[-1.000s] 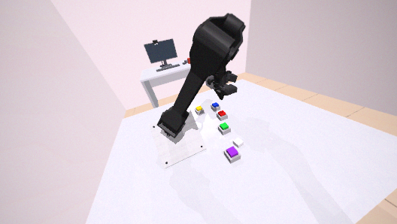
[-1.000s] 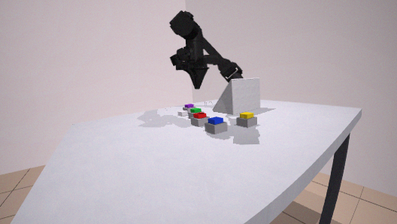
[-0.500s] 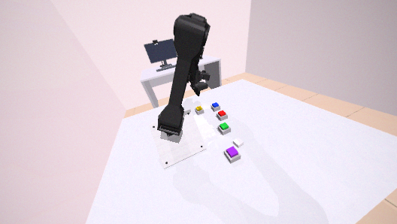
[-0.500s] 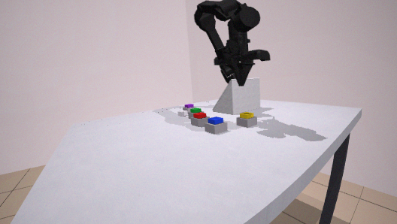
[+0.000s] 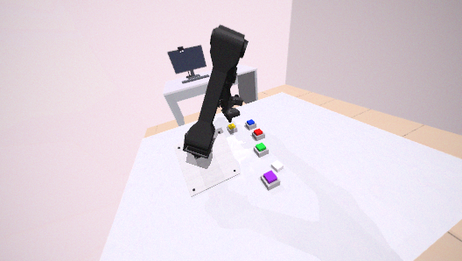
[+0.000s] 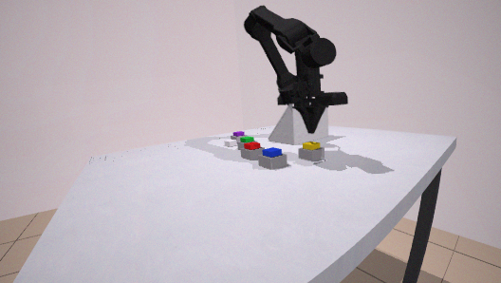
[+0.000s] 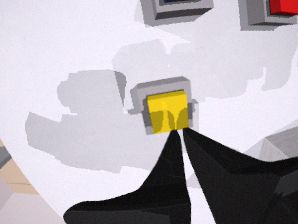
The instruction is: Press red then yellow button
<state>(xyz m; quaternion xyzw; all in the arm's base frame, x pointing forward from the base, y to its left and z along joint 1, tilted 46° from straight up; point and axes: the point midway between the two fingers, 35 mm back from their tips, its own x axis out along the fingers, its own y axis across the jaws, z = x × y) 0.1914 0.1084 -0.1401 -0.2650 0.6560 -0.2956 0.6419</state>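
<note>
The yellow button is 3 cm below my gripper tip. The rest, counted from my gripper tip: red button 9 cm ahead, 13 cm to the right, 3 cm below; blue button 11 cm ahead, 3 cm to the right, 3 cm below; green button 4 cm ahead, 22 cm to the right, 3 cm below.
</note>
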